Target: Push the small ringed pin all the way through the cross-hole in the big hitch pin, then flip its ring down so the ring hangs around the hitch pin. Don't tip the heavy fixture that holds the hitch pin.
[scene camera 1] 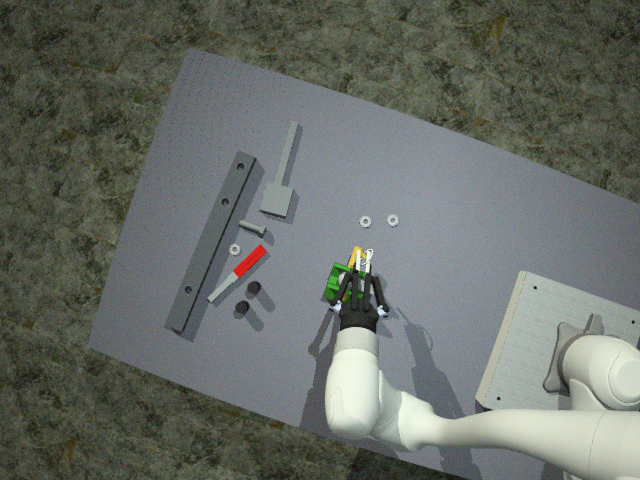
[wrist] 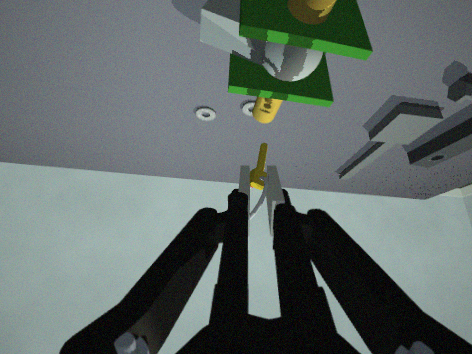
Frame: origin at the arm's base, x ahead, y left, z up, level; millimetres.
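Seen in the pictures: gripper, fingertip midpoint: (scene camera 1: 363, 254) (wrist: 257, 179); arm's base at its link origin: (scene camera 1: 581, 362).
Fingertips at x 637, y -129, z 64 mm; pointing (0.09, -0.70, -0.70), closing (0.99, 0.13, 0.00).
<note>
Pixels of each thing's top centre, then the offset from my fingertips to it. "*": a spot on its surface instead.
- small yellow ringed pin at a spot on its surface: (wrist: 261, 162) * dx +3, dy +4, dz -15 mm
- big yellow hitch pin at a spot on its surface: (wrist: 265, 111) (scene camera 1: 358, 254) * dx +8, dy +2, dz -74 mm
- green fixture at its top centre: (wrist: 271, 82) (scene camera 1: 355, 277) dx +1, dy +58, dz -58 mm
- grey block with a bar, top centre: (wrist: 372, 156) (scene camera 1: 285, 166) dx +246, dy -171, dz -132 mm
- bolt at its top centre: (scene camera 1: 251, 226) dx +289, dy +2, dz -123 mm
- red-handled tool at its top centre: (scene camera 1: 235, 274) dx +300, dy +133, dz -137 mm
- long drilled bar at its top centre: (scene camera 1: 208, 241) dx +389, dy +68, dz -123 mm
The small yellow ringed pin (wrist: 261, 162) is held by its head between my fingertips, its shank pointing away from them in the wrist view. Its thin ring (wrist: 258, 205) (scene camera 1: 370, 253) hangs back between the fingers. My gripper (wrist: 257, 179) (scene camera 1: 363, 253) is shut on the ringed pin. The big yellow hitch pin (wrist: 265, 111) (scene camera 1: 354, 256) passes through the green fixture (wrist: 320, 95) (scene camera 1: 333, 281), which stands upright. The cross-hole shows dark near the hitch pin's free end. The small pin's tip is apart from the hitch pin in the wrist view; the exact gap cannot be told.
Two nuts (scene camera 1: 365, 221) (scene camera 1: 392, 220) lie behind the fixture. To the left are a grey block with a bar (scene camera 1: 278, 199), a bolt (scene camera 1: 252, 227), a red-handled tool (scene camera 1: 250, 260), two dark cylinders (scene camera 1: 253, 287) (scene camera 1: 241, 307) and a long drilled bar (scene camera 1: 209, 242).
</note>
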